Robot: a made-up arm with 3 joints. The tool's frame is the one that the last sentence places.
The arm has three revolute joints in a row. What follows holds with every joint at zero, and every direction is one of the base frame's. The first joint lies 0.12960 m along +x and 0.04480 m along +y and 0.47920 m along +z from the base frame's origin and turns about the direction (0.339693, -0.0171, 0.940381). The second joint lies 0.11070 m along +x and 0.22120 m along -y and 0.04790 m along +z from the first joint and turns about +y. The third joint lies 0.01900 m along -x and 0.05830 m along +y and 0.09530 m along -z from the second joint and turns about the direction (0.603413, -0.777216, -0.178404). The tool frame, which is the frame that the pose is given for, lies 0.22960 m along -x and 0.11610 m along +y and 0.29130 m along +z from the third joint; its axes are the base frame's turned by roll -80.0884, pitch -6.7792 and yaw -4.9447 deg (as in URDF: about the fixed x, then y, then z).
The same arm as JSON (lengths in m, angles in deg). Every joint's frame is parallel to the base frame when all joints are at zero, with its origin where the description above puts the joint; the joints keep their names.
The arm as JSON. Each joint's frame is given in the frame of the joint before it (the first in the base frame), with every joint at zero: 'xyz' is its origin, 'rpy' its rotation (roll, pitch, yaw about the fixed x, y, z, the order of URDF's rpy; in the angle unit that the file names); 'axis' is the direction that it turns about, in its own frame. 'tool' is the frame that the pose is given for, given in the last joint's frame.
{
  "units": {
    "length": "m",
    "angle": "deg"
  },
  "joints": [
    {
      "name": "joint 1",
      "type": "revolute",
      "origin": {
        "xyz": [
          0.1296,
          0.0448,
          0.4792
        ],
        "rpy": [
          0.0,
          0.0,
          0.0
        ]
      },
      "axis": [
        0.339693,
        -0.0171,
        0.940381
      ]
    },
    {
      "name": "joint 2",
      "type": "revolute",
      "origin": {
        "xyz": [
          0.1107,
          -0.2212,
          0.0479
        ],
        "rpy": [
          0.0,
          0.0,
          0.0
        ]
      },
      "axis": [
        0.0,
        1.0,
        0.0
      ]
    },
    {
      "name": "joint 3",
      "type": "revolute",
      "origin": {
        "xyz": [
          -0.019,
          0.0583,
          -0.0953
        ],
        "rpy": [
          0.0,
          0.0,
          0.0
        ]
      },
      "axis": [
        0.603413,
        -0.777216,
        -0.178404
      ]
    }
  ],
  "tool": {
    "origin": {
      "xyz": [
        -0.2296,
        0.1161,
        0.2913
      ],
      "rpy": [
        -80.09,
        -6.78,
        -4.94
      ]
    }
  }
}

